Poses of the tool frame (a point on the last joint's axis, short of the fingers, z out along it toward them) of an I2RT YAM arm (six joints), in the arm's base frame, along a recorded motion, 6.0 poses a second.
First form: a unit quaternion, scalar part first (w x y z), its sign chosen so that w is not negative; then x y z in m.
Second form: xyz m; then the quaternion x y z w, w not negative. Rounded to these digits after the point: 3 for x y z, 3 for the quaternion.
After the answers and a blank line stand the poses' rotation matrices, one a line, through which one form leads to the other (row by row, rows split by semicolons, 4 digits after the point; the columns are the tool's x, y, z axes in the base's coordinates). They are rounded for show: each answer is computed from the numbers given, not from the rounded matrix.
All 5 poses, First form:
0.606 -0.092 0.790 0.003 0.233 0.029 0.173
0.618 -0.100 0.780 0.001 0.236 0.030 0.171
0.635 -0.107 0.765 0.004 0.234 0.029 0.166
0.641 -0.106 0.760 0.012 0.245 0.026 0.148
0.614 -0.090 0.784 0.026 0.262 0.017 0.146
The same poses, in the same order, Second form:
0.233 0.029 0.173 -0.092 0.790 0.003 0.606
0.236 0.030 0.171 -0.100 0.780 0.001 0.618
0.234 0.029 0.166 -0.107 0.765 0.004 0.635
0.245 0.026 0.148 -0.106 0.760 0.012 0.641
0.262 0.017 0.146 -0.090 0.784 0.026 0.614

-0.2485 -0.1490 0.9571; -0.1418 0.9831 0.1163; -0.9582 -0.1068 -0.2654
-0.2164 -0.1572 0.9636; -0.1547 0.9800 0.1251; -0.9640 -0.1220 -0.2364
-0.1706 -0.1688 0.9708; -0.1586 0.9771 0.1420; -0.9725 -0.1298 -0.1934
-0.1556 -0.1765 0.9719; -0.1458 0.9772 0.1542; -0.9770 -0.1177 -0.1778
-0.2301 -0.1730 0.9577; -0.1091 0.9825 0.1512; -0.9670 -0.0697 -0.2450

